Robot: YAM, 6 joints.
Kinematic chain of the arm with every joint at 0, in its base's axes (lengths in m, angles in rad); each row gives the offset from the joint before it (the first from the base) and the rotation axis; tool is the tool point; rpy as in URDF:
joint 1: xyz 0 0 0.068 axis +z
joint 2: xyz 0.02 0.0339 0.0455 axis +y
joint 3: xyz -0.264 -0.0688 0 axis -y
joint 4: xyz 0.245 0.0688 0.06 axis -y
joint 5: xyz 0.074 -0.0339 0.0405 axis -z
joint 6: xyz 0.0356 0 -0.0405 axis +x
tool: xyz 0 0 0 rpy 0 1.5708 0
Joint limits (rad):
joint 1: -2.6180..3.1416
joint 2: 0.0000..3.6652
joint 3: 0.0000..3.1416
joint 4: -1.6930..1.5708
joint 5: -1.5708..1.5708
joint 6: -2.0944..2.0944
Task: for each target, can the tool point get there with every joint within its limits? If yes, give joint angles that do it. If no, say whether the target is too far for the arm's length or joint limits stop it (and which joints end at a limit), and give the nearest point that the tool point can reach.
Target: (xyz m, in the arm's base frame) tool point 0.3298 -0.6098 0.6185
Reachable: no: too far | nearest point 0.2477 -0.4580 0.4890 | short by 0.216 m
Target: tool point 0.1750 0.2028 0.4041
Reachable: yes | joints 0.8543 1.1474 0.9758 0.4735 -0.0343 1.2371
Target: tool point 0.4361 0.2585 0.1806
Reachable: yes | joints 0.5029 2.2591 1.4563 0.7816 -0.4750 1.5065
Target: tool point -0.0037 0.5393 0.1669
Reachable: yes | joints 1.5980 2.7587 2.7534 -1.2935 0.3126 -0.7211
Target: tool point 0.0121 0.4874 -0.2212
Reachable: yes | joints 1.5753 3.3495 2.0327 0.7404 0.4132 -0.8654
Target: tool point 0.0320 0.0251 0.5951
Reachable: yes | joints -0.1712 0.8476 1.4774 0.7316 -1.0097 1.4510
